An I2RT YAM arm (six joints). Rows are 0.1 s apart.
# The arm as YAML. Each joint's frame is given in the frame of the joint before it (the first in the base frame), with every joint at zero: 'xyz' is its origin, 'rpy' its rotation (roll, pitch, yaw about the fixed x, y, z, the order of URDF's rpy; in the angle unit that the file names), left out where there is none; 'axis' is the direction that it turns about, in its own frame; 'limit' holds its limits. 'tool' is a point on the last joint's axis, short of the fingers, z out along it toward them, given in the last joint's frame.
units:
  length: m
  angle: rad
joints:
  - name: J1
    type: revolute
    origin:
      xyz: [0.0, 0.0, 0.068]
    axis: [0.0, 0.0, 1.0]
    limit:
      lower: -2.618
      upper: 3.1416
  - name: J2
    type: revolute
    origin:
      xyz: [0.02, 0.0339, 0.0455]
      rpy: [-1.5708, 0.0, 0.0]
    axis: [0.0, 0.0, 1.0]
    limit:
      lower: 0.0
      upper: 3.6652
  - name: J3
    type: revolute
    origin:
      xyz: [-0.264, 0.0, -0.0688]
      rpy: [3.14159, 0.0, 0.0]
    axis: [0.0, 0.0, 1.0]
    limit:
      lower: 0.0
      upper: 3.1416
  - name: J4
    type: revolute
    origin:
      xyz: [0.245, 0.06, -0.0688]
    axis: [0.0, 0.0, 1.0]
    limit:
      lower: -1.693
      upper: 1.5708
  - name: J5
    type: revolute
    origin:
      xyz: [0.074, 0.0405, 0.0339]
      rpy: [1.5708, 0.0, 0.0]
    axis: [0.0, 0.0, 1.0]
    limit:
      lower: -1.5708
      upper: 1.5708
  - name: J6
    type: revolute
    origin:
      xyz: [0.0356, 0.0, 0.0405]
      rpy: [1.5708, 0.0, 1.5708]
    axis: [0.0, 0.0, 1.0]
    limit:
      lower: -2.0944
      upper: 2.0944
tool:
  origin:
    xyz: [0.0, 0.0, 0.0]
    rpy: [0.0, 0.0, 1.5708]
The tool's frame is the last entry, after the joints.
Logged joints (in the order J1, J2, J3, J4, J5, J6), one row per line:
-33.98 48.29 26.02 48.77 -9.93 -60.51
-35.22 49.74 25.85 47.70 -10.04 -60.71
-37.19 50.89 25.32 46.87 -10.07 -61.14
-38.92 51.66 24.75 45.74 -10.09 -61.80
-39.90 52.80 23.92 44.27 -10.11 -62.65
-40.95 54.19 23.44 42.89 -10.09 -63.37
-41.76 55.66 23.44 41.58 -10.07 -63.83
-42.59 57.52 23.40 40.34 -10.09 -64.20
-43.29 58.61 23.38 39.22 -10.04 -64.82
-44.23 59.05 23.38 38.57 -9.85 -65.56
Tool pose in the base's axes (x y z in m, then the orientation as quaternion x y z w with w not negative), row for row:
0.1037 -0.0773 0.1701 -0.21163 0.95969 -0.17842 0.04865
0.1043 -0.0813 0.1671 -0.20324 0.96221 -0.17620 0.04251
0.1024 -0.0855 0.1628 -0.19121 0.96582 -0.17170 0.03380
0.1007 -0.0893 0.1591 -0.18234 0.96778 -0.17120 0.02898
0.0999 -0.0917 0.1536 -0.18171 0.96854 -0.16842 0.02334
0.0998 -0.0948 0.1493 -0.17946 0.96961 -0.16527 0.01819
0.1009 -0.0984 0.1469 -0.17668 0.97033 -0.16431 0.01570
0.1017 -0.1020 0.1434 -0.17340 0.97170 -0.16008 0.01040
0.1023 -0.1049 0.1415 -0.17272 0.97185 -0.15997 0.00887
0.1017 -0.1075 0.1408 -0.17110 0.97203 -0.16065 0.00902
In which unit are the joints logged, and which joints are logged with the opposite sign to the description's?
The joints are logged in degrees. Opposite sign: J4, J5.
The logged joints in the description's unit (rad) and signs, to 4 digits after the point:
-0.5931 0.8428 0.4541 -0.8512 0.1733 -1.0561
-0.6147 0.8681 0.4512 -0.8325 0.1752 -1.0596
-0.6491 0.8882 0.4419 -0.8180 0.1758 -1.0671
-0.6793 0.9016 0.4320 -0.7983 0.1761 -1.0786
-0.6964 0.9215 0.4175 -0.7727 0.1765 -1.0934
-0.7147 0.9458 0.4091 -0.7486 0.1761 -1.1060
-0.7288 0.9715 0.4091 -0.7257 0.1758 -1.1140
-0.7433 1.0039 0.4084 -0.7041 0.1761 -1.1205
-0.7556 1.0229 0.4081 -0.6845 0.1752 -1.1313
-0.7720 1.0306 0.4081 -0.6732 0.1719 -1.1442

